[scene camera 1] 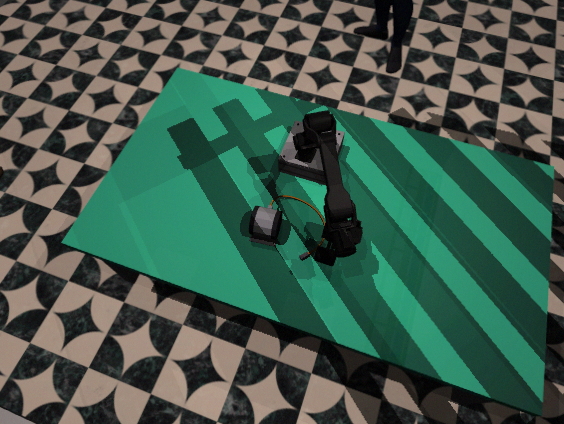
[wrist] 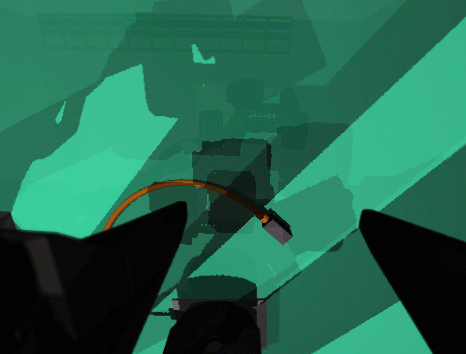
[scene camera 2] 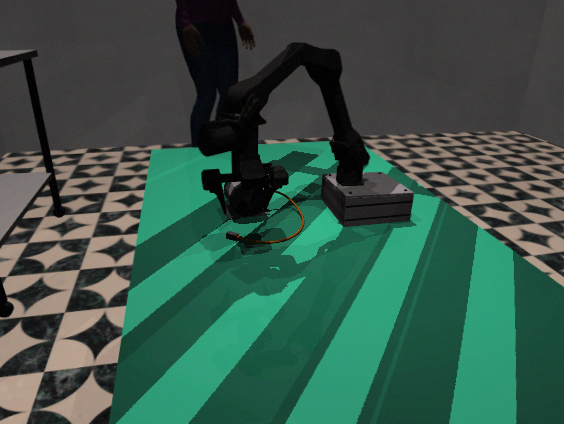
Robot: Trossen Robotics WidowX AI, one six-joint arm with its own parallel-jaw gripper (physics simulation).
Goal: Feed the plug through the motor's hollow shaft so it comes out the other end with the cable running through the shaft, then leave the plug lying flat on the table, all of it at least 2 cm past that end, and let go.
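Frame: origin at the arm's base, x right, y ahead, z up, level; metres.
Seen in the pictures: gripper, fingertip midpoint: (scene camera 1: 328,245) (wrist: 272,213) (scene camera 2: 245,211); arm's base at its link origin: (scene camera 1: 305,154) (scene camera 2: 349,182).
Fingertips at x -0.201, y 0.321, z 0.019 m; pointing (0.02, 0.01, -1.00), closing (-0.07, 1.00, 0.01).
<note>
Offsets run from my fingertips to a thing's top centre. Level surfaces: height alone.
The motor {dx +0.233, dy -0.025, dz -0.003 m} (scene camera 1: 266,222) (wrist: 215,327) is a grey and black cylinder on a small base. In the second scene view it is mostly hidden behind the gripper. An orange cable (scene camera 1: 302,201) (scene camera 2: 303,220) (wrist: 175,183) leaves its side towards the arm base and curves round to a small grey plug {dx +0.071, dy +0.027, dz -0.091 m} (scene camera 1: 304,256) (scene camera 2: 232,236) (wrist: 278,231). The plug appears to lie on the table beside the motor, outside the shaft. My gripper (scene camera 1: 322,245) (scene camera 2: 247,212) (wrist: 272,213) is open and empty, above the table near the plug. In the wrist view the plug shows between the two spread fingertips, beyond them.
The green table {dz -0.104 m} (scene camera 1: 150,210) (scene camera 2: 255,325) carries dark shadow stripes. The arm's box-shaped base (scene camera 1: 300,162) (scene camera 2: 380,210) stands behind the cable loop. A person (scene camera 1: 395,30) (scene camera 2: 215,65) stands beyond the table. A cart's black post (scene camera 2: 39,100) shows at the left of the second scene view.
</note>
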